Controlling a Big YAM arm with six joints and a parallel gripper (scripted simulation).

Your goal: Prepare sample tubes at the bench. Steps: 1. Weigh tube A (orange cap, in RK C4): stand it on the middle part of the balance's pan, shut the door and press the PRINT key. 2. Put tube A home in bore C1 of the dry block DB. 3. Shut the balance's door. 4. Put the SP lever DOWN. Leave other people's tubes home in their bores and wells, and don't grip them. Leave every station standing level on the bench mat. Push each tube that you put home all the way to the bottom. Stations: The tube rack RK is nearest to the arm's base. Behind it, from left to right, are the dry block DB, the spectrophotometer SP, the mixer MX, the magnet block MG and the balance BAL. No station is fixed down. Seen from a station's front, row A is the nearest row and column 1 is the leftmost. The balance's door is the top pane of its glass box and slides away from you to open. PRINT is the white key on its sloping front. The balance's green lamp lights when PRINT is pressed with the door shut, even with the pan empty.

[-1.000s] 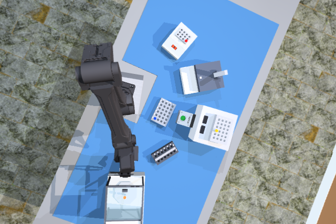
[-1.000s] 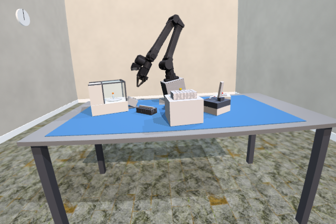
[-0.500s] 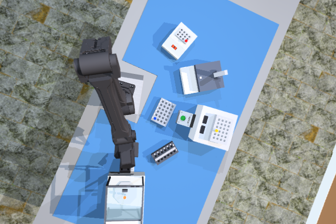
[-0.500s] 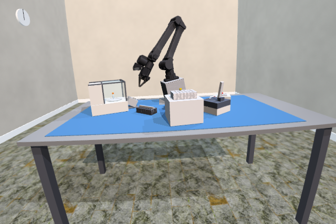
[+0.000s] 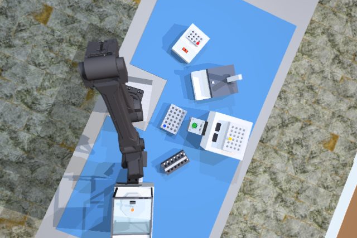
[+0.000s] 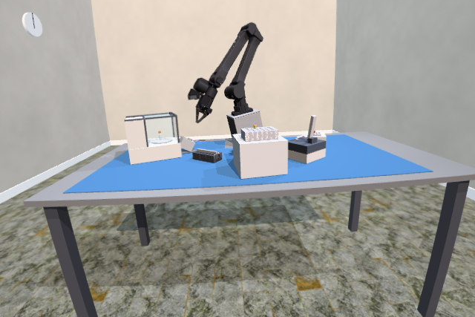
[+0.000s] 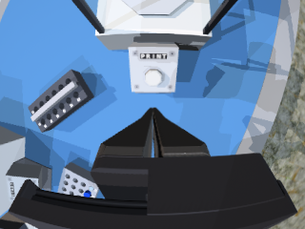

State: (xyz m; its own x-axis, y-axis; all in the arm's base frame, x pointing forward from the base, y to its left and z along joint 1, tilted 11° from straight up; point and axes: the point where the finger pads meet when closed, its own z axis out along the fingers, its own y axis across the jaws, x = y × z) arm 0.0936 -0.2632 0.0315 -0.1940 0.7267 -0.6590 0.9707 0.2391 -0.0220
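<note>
Right now my hand is 1 cm short of the white key, 5 cm to the left of it and 9 cm above it. From my hand the other things lie so: tube rack RK (12 cm ahead, 23 cm to the left, 14 cm below); then balance door (4 cm ahead, 16 cm to the right, 5 cm above); then black magnet block (19 cm ahead, 3 cm to the left, 14 cm below).
</note>
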